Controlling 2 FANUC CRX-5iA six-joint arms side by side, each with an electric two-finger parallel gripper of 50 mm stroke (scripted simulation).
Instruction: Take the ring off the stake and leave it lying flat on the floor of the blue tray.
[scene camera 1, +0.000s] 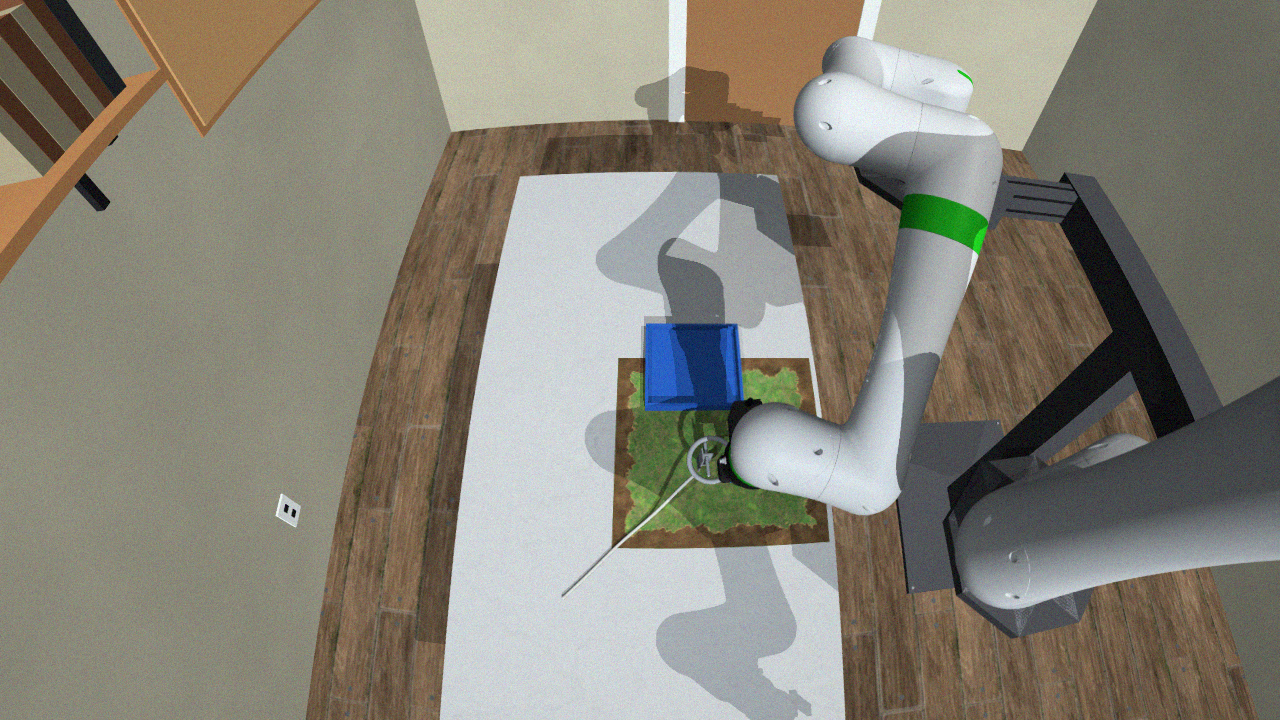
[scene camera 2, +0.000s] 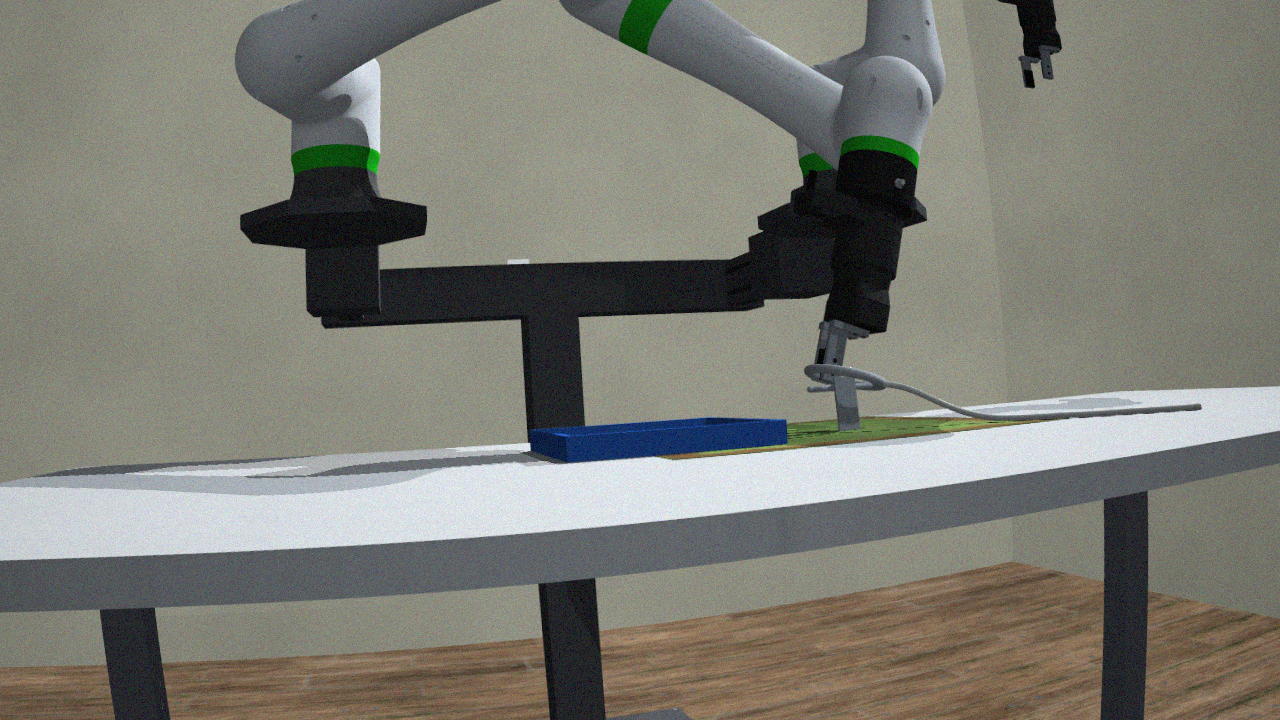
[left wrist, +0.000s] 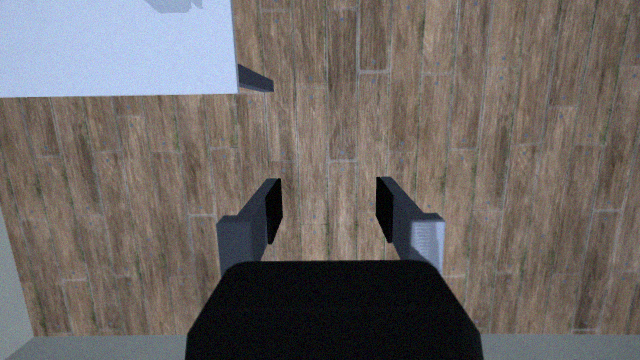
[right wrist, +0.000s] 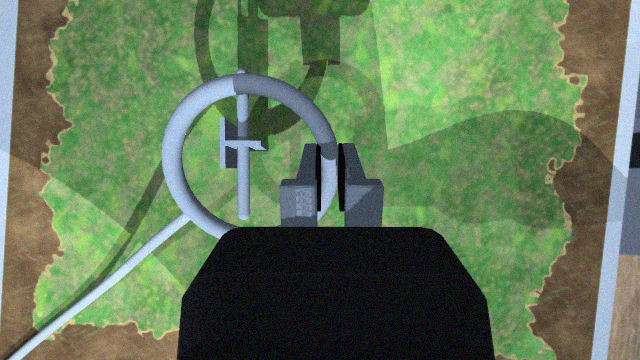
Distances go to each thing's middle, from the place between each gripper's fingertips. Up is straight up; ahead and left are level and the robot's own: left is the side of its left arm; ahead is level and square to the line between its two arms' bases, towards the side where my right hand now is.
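Scene:
Right hand (scene camera 2: 825, 382): 10 mm above the grey ring (scene camera 2: 877, 381) and 40 mm short of it. Relative to my right hand, the mat (scene camera 1: 651, 447) is 80 mm below, 20 mm ahead and 50 mm to the right; the grey stake (scene camera 2: 845, 388) is 40 mm below, 10 mm to the right and 50 mm ahead; the blue tray (scene camera 2: 600, 442) is 60 mm below, 60 mm ahead and 220 mm to the right.
Relative to my left hand (scene camera 2: 1039, 83), the grey ring is 560 mm below, 440 mm ahead and 730 mm to the right; the grey stake is 580 mm below, 750 mm to the right and 460 mm ahead. The mat is 620 mm below my left hand, 780 mm to the right of it and 420 mm ahead of it; the blue tray is 600 mm below that hand, 960 mm to the right of it and 470 mm ahead of it.

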